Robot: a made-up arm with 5 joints.
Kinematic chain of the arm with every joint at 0, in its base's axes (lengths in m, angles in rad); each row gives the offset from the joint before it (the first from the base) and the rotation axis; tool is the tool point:
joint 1: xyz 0 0 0.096 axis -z
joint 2: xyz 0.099 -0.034 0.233 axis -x
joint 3: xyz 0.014 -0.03 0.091 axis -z
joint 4: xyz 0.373 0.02 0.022 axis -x
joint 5: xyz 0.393 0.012 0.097 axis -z
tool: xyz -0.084 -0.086 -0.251
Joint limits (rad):
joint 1: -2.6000..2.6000
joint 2: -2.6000..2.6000
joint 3: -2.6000..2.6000
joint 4: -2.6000..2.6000
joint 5: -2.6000..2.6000
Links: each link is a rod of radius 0.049 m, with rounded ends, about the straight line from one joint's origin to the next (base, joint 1, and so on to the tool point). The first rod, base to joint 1, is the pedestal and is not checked.
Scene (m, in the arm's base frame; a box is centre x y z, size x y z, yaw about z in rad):
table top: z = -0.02
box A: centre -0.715 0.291 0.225 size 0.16 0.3 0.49 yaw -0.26
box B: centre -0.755 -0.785 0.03 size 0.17 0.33 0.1 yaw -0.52
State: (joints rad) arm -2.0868 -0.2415 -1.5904 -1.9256 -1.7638
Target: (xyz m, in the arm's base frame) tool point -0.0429 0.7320 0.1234
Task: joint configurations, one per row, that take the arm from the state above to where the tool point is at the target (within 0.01 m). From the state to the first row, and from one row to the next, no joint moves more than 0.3 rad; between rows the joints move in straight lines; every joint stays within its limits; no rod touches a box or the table.
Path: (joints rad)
1: -1.8311 -0.2383 -1.5869 -1.9132 -1.7623
2: -1.5755 -0.2351 -1.5833 -1.9008 -1.7609
3: -1.3198 -0.2319 -1.5798 -1.8884 -1.7594
4: -1.0641 -0.2286 -1.5762 -1.8760 -1.7580
5: -0.8085 -0.2254 -1.5727 -1.8636 -1.7565
6: -0.7182 -0.0453 -1.3184 -1.7813 -1.7641
7: -0.6279 0.1348 -1.0641 -1.6991 -1.7716
8: -0.5377 0.3150 -0.8098 -1.6168 -1.7792
9: -0.5292 0.3076 -0.8799 -1.5953 -1.5230
10: -0.5207 0.3003 -0.9500 -1.5738 -1.2667
11: -0.5122 0.2929 -1.0201 -1.5523 -1.0105
12: -0.5037 0.2856 -1.0902 -1.5309 -0.7543

